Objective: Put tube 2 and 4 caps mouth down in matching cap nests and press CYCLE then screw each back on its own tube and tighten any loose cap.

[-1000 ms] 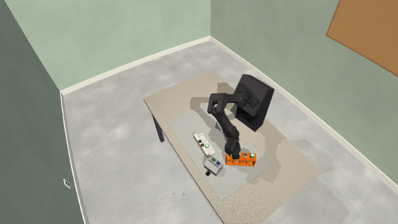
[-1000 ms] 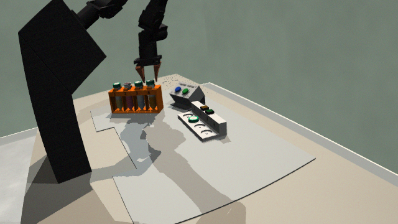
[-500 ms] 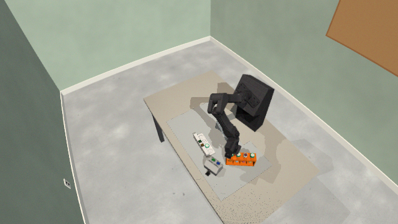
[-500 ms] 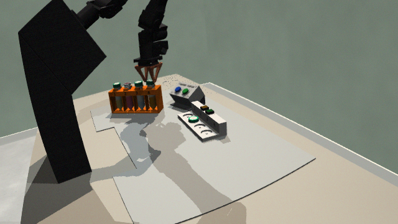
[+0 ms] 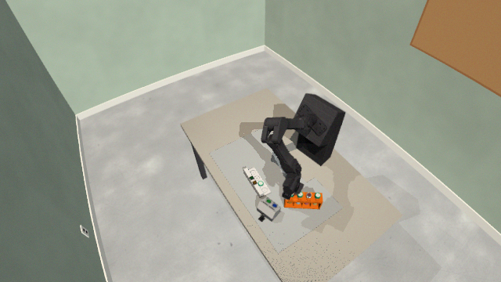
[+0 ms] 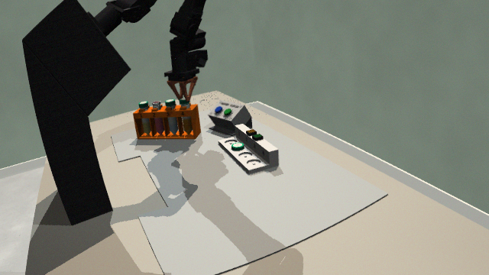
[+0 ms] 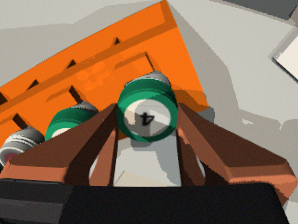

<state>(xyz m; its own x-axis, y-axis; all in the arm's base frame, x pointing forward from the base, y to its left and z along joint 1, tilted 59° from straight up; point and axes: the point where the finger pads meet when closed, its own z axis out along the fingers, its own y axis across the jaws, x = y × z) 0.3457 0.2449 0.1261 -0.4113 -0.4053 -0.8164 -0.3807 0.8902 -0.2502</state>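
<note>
The green ready key lies 130 mm ahead of my hand, 60 mm below it and 20 mm to the right of it. The rest, counted from my hand: blue cycle key: 110 mm ahead, 60 mm below, 20 mm to the left; then cap 1: 140 mm behind, 60 mm to the left, 10 mm below.
</note>
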